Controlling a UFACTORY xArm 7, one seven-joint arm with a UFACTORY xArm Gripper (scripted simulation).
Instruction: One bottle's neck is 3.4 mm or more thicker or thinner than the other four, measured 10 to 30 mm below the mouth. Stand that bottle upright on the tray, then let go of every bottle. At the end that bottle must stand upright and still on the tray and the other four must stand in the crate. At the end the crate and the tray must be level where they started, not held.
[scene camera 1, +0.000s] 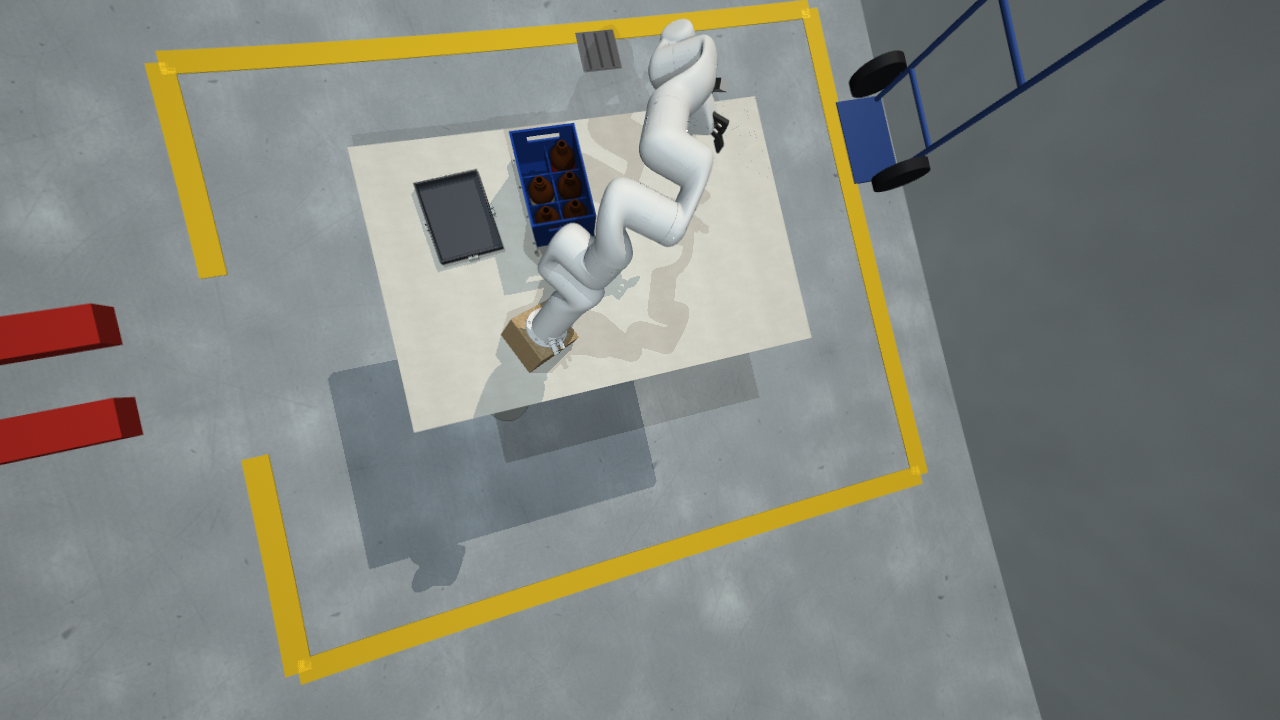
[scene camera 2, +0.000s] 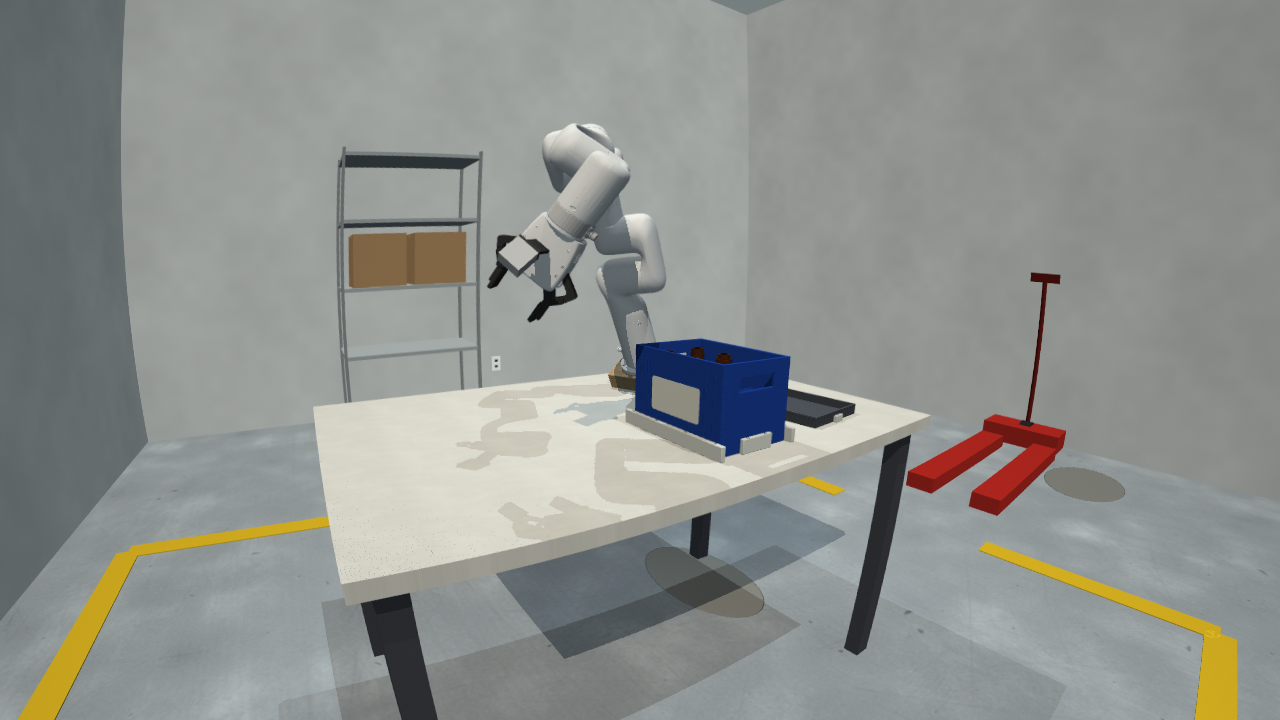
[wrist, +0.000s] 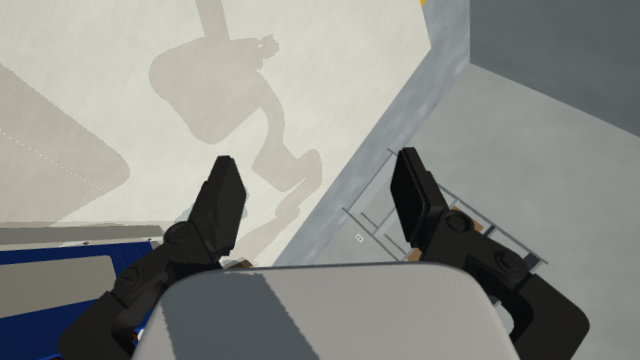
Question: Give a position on a dark grey tray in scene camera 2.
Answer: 800, 405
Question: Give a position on a blue crate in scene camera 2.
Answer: At 702, 397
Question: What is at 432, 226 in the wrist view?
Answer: The gripper.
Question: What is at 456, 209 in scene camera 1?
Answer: A dark grey tray.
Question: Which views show the gripper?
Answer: Scene camera 1, scene camera 2 and the wrist view: all of them.
